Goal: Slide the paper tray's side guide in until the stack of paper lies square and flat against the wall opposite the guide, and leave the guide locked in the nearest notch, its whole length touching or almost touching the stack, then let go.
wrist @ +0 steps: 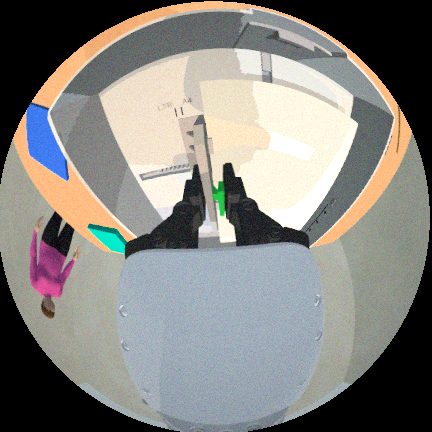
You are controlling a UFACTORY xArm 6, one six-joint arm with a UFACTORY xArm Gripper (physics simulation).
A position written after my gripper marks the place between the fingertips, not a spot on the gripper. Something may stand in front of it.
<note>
I see my gripper (212, 176) and a cream paper stack (288, 146).
</note>
